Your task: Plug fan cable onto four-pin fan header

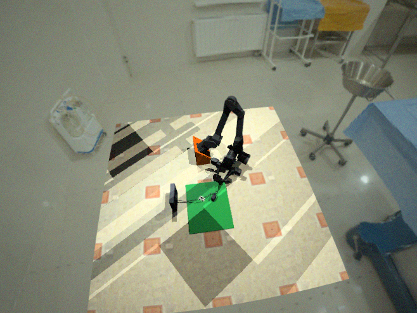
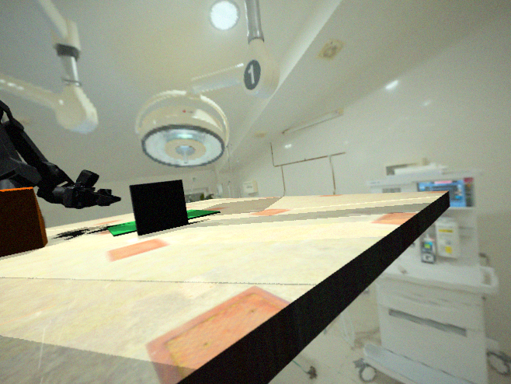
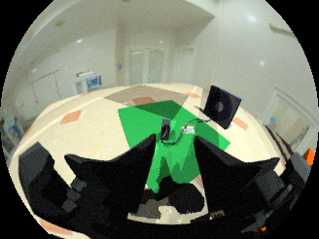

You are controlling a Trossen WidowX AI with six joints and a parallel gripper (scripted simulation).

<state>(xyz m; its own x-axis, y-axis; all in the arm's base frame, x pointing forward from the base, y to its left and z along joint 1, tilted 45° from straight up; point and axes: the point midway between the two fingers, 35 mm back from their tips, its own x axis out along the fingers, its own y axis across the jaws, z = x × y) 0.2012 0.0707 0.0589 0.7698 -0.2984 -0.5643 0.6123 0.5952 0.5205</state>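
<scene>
Now: the cable plug 80 mm ahead of my gripper tip, 70 mm below it and 50 mm to the right of it. The rest, counted from my gripper tip: white four-pin header (120 mm to the right, 90 mm below, 60 mm ahead); green board (110 mm ahead, 100 mm below, 90 mm to the right); black fan (270 mm to the right, 50 mm ahead, 30 mm below).
</scene>
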